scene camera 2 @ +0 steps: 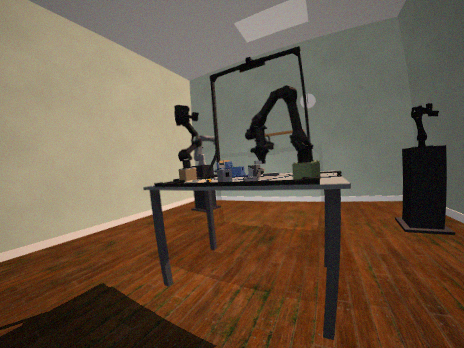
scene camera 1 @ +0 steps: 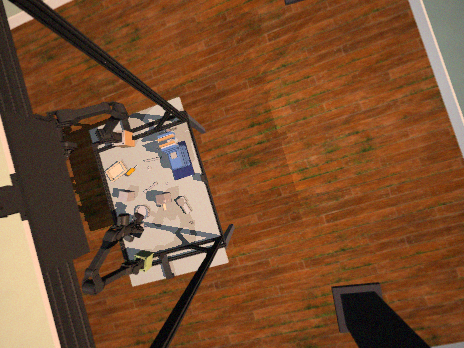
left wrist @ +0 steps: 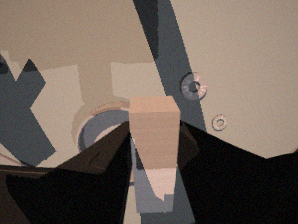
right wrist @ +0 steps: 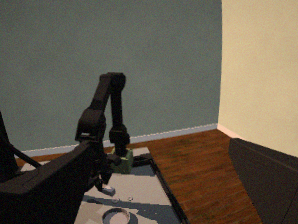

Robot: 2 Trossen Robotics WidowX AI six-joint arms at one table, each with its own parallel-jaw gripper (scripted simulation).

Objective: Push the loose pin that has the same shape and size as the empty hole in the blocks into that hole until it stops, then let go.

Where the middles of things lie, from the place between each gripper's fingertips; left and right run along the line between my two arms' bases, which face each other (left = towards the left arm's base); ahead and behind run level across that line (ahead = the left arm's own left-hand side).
My left gripper is now 4 cm short of the round dish [left wrist: 99, 124], 7 cm to the left of it and 12 cm above it. From my left hand the other things lie so: grey square pin [left wrist: 154, 121] 1 cm ahead, 1 cm to the right, 3 cm below.
Now: the grey square pin 110 mm behind my right hand, 440 mm to the left of it and 380 mm below it. Also, from my right hand: round dish 90 mm behind, 390 mm to the left, 480 mm below.
